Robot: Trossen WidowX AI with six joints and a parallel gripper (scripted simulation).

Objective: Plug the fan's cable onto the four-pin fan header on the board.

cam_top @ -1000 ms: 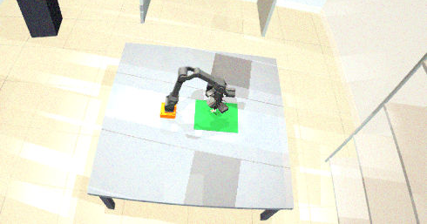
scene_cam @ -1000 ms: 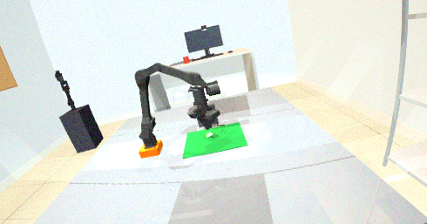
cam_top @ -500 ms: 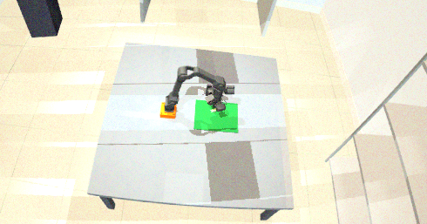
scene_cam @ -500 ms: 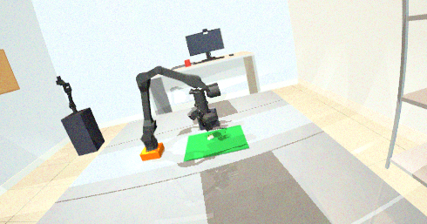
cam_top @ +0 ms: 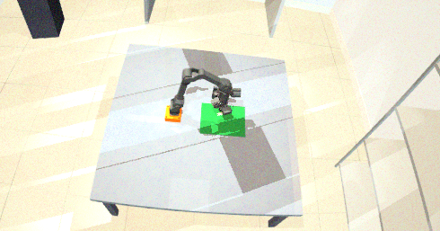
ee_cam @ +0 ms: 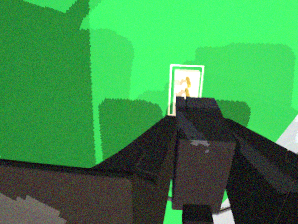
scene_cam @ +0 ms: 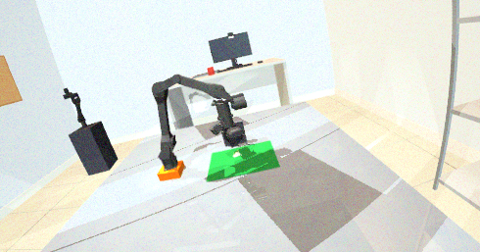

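Now: the green circuit board 2 cm ahead of my gripper tip, 4 cm to the right of it and 8 cm below it. From my gripper tip the other things lie so: dark fan plug: 1 cm ahead, 1 cm above; fan: 2 cm ahead, 14 cm to the left, 1 cm below.
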